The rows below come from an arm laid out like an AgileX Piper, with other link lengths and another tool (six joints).
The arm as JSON. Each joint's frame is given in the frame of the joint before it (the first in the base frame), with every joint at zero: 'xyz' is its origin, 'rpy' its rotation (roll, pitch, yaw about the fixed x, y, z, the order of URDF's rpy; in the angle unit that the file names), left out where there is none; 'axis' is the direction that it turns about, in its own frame. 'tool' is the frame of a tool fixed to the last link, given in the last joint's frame.
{
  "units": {
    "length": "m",
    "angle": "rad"
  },
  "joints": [
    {
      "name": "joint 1",
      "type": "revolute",
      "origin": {
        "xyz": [
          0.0,
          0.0,
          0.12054
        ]
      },
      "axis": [
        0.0,
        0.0,
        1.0
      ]
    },
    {
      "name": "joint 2",
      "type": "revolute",
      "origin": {
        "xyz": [
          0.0,
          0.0,
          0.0
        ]
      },
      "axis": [
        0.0,
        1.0,
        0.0
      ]
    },
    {
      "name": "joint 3",
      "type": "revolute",
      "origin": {
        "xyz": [
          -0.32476,
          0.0,
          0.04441
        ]
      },
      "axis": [
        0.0,
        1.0,
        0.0
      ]
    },
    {
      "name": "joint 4",
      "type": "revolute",
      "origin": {
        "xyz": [
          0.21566,
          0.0,
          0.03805
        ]
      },
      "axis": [
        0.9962,
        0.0,
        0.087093
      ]
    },
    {
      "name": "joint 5",
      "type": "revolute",
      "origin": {
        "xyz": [
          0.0,
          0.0,
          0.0
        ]
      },
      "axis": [
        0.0,
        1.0,
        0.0
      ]
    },
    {
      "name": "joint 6",
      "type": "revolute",
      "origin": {
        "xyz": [
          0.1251,
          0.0,
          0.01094
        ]
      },
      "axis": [
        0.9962,
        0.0,
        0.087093
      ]
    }
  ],
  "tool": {
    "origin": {
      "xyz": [
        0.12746,
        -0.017,
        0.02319
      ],
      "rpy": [
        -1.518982,
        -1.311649,
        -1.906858
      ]
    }
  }
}
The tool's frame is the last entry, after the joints.
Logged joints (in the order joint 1, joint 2, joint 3, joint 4, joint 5, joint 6), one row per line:
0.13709 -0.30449 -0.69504 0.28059 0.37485 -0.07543
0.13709 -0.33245 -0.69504 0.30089 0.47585 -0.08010
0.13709 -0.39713 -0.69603 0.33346 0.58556 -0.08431
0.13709 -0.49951 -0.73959 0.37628 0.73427 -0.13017
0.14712 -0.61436 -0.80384 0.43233 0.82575 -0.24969
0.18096 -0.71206 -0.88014 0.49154 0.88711 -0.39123
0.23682 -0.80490 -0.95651 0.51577 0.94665 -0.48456
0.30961 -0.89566 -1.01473 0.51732 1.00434 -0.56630
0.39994 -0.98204 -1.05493 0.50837 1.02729 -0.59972
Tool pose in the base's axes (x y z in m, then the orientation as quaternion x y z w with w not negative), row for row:
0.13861 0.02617 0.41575 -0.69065 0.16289 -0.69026 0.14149
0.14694 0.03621 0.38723 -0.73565 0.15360 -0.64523 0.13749
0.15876 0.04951 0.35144 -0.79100 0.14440 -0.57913 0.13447
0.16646 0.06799 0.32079 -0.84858 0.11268 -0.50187 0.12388
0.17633 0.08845 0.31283 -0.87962 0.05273 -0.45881 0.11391
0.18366 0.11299 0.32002 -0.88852 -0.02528 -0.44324 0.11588
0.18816 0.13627 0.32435 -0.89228 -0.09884 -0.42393 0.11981
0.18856 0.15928 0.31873 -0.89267 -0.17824 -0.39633 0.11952
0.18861 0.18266 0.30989 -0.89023 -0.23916 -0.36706 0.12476
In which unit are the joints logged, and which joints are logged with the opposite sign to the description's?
The joints are logged in radians. Opposite sign: joint 2.
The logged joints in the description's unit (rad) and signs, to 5 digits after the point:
0.13709 0.30449 -0.69504 0.28059 0.37485 -0.07543
0.13709 0.33245 -0.69504 0.30089 0.47585 -0.08010
0.13709 0.39713 -0.69603 0.33346 0.58556 -0.08431
0.13709 0.49951 -0.73959 0.37628 0.73427 -0.13017
0.14712 0.61436 -0.80384 0.43233 0.82575 -0.24969
0.18096 0.71206 -0.88014 0.49154 0.88711 -0.39123
0.23682 0.80490 -0.95651 0.51577 0.94665 -0.48456
0.30961 0.89566 -1.01473 0.51732 1.00434 -0.56630
0.39994 0.98204 -1.05493 0.50837 1.02729 -0.59972

